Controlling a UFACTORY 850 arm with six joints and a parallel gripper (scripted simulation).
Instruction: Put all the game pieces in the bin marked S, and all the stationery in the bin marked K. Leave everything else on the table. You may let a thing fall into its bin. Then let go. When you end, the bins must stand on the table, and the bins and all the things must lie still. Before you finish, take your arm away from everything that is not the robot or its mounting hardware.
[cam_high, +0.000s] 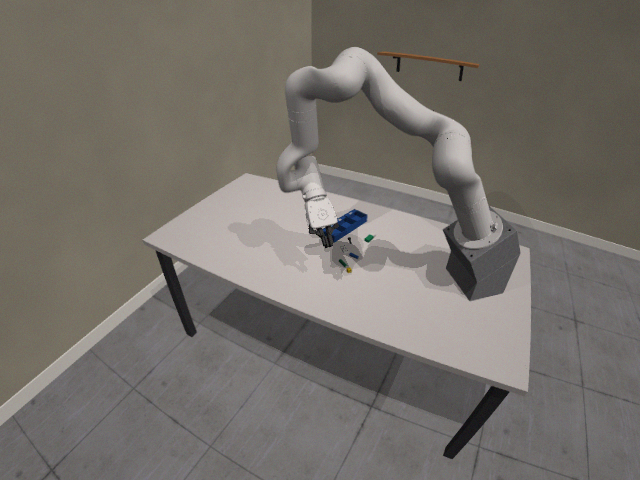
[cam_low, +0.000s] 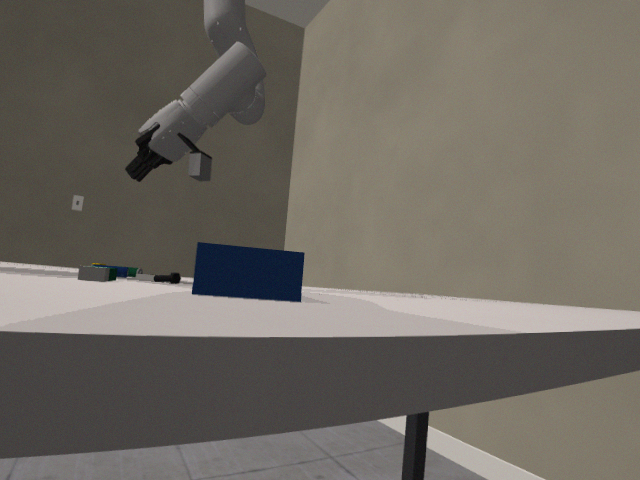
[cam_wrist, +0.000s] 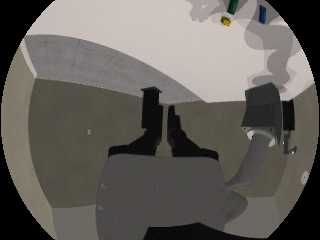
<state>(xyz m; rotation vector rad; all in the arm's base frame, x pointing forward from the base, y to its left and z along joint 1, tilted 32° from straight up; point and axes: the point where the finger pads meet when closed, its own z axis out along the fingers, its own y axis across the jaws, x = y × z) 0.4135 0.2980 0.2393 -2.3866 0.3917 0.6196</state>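
The blue bin is 20 cm ahead of my hand, 36 cm to the right of it and 19 cm below it. From my hand the other things lie so: blue battery (2 cm ahead, 21 cm to the right, 20 cm below); then green battery (3 cm ahead, 14 cm to the right, 20 cm below); then yellow die (2 cm behind, 12 cm to the right, 20 cm below).
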